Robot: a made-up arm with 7 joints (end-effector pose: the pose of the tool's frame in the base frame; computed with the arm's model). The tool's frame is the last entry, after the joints.
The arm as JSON. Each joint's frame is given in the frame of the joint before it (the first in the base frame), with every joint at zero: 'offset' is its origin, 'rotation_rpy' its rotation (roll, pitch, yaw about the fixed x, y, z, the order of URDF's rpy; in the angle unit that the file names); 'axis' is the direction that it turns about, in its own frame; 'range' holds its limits. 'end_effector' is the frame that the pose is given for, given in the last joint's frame.
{
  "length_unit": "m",
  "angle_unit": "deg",
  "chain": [
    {
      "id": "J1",
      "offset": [
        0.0,
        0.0,
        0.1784
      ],
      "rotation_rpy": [
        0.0,
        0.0,
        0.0
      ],
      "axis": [
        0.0,
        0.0,
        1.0
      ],
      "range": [
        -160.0,
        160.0
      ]
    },
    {
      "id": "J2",
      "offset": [
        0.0,
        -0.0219,
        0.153
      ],
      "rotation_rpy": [
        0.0,
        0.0,
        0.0
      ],
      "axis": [
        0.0,
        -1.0,
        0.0
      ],
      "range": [
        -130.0,
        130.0
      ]
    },
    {
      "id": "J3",
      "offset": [
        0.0,
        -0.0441,
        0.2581
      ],
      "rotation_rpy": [
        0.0,
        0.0,
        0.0
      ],
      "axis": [
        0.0,
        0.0,
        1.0
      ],
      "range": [
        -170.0,
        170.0
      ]
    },
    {
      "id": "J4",
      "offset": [
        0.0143,
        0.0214,
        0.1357
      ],
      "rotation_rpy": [
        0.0,
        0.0,
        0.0
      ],
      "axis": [
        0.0,
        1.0,
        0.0
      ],
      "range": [
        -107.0,
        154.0
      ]
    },
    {
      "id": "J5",
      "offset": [
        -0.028,
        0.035,
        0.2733
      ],
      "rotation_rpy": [
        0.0,
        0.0,
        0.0
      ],
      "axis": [
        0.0,
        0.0,
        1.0
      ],
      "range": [
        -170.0,
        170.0
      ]
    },
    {
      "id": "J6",
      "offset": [
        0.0,
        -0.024,
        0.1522
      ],
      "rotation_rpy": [
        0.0,
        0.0,
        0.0
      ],
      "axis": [
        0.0,
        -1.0,
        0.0
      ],
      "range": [
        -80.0,
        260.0
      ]
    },
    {
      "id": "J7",
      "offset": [
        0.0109,
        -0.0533,
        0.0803
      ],
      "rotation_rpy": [
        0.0,
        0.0,
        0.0
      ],
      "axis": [
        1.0,
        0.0,
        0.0
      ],
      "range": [
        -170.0,
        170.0
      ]
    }
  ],
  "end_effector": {
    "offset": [
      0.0,
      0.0,
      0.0
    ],
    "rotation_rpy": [
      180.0,
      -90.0,
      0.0
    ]
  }
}
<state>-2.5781 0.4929 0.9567 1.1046 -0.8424 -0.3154 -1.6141</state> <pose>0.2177 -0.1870 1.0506 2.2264 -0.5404 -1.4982</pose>
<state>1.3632 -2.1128 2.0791 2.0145 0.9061 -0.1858 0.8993</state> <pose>-0.2544 0.2991 0.4702 -0.7512 0.7967 -2.1639</pose>
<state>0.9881 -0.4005 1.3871 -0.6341 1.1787 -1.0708 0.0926</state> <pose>0.3076 0.0276 1.1218 0.2864 -1.9963 -0.1386</pose>
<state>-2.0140 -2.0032 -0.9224 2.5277 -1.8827 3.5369 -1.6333</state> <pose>-0.2702 0.0622 0.0497 2.4196 -0.1886 1.4180</pose>
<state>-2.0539 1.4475 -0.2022 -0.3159 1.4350 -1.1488 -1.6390</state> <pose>0.4494 0.7098 0.3921 1.1087 0.8196 -1.3071</pose>
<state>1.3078 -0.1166 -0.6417 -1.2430 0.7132 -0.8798 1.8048</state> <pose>-0.2621 -0.1626 0.9772 -1.5216 -0.0110 -0.7552</pose>
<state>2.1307 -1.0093 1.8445 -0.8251 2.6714 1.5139 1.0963</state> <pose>-0.0468 0.7098 0.7449 -1.1480 -1.1955 -1.7907</pose>
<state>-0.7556 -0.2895 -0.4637 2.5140 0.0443 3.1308 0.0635</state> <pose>0.0414 -0.3073 0.4012 1.1657 -0.7519 1.6190</pose>
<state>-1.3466 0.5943 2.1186 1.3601 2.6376 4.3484 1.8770</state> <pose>0.0456 0.5965 0.5807 1.5340 1.2496 -1.6589</pose>
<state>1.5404 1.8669 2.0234 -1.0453 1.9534 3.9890 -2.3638</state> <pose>0.3669 -0.5842 0.1623 -0.0113 -1.3182 -0.2003</pose>
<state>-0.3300 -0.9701 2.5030 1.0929 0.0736 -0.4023 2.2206</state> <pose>0.3514 0.1164 0.9709 -2.4614 0.0133 1.3884</pose>
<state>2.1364 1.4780 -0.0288 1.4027 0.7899 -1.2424 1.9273</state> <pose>0.2005 -0.2768 0.8297 -2.4788 -1.3555 0.4027</pose>
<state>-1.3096 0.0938 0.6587 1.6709 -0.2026 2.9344 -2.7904</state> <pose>0.2105 -0.2114 0.7864 -0.1162 0.3295 -0.3238</pose>
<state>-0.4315 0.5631 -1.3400 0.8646 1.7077 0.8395 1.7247</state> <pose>-0.4362 -0.3195 0.9551 0.3406 0.4096 -1.0073</pose>
